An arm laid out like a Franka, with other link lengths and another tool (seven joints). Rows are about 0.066 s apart.
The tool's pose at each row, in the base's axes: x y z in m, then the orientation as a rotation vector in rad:
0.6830 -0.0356 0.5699 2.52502 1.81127 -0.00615
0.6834 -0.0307 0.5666 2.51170 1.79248 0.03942
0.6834 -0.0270 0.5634 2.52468 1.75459 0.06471
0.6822 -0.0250 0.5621 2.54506 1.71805 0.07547
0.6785 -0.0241 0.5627 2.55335 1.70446 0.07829
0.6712 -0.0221 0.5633 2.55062 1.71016 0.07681
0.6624 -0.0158 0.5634 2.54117 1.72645 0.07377
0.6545 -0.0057 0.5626 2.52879 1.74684 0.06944
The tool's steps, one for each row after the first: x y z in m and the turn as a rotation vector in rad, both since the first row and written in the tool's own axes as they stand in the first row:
0.0048 -0.0013 0.0032 -0.03462 0.01136 0.00541
0.0084 -0.0025 0.0062 -0.05273 0.01818 0.03066
0.0100 -0.0043 0.0075 -0.05946 0.02147 0.05788
0.0096 -0.0081 0.0068 -0.06093 0.02247 0.06826
0.0092 -0.0157 0.0060 -0.05970 0.02223 0.06417
0.0123 -0.0260 0.0056 -0.05769 0.02147 0.05191
0.0193 -0.0367 0.0059 -0.05523 0.02007 0.03637

